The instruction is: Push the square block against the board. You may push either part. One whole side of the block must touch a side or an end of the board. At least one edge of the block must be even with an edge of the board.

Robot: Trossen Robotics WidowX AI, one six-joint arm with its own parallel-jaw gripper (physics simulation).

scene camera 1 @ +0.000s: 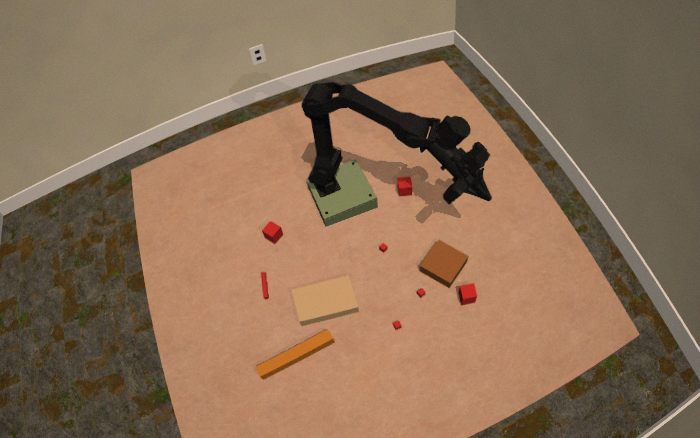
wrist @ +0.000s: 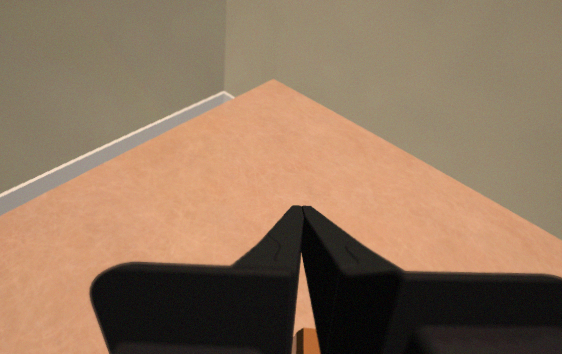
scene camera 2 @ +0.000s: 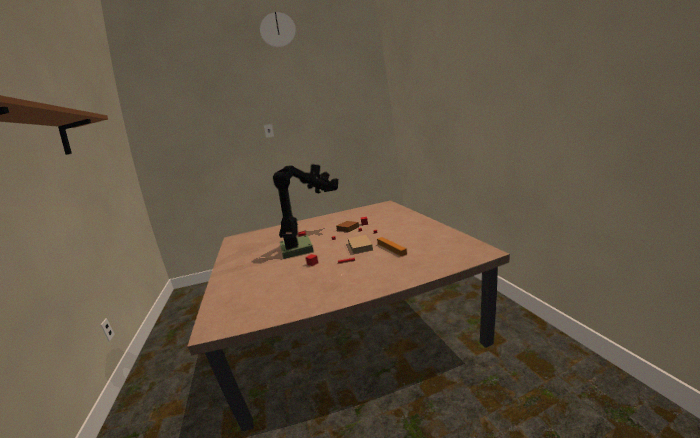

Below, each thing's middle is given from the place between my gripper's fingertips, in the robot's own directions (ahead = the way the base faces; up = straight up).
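The orange board (scene camera 1: pixel 307 348) is 590 mm to the right of my hand, 80 mm ahead of it and 220 mm below it. As for the brown square block (scene camera 1: pixel 444 263), my hand is 220 mm above it and 120 mm to the left of it. Going by their middles, the brown square block is the nearest to my hand of the things named here.
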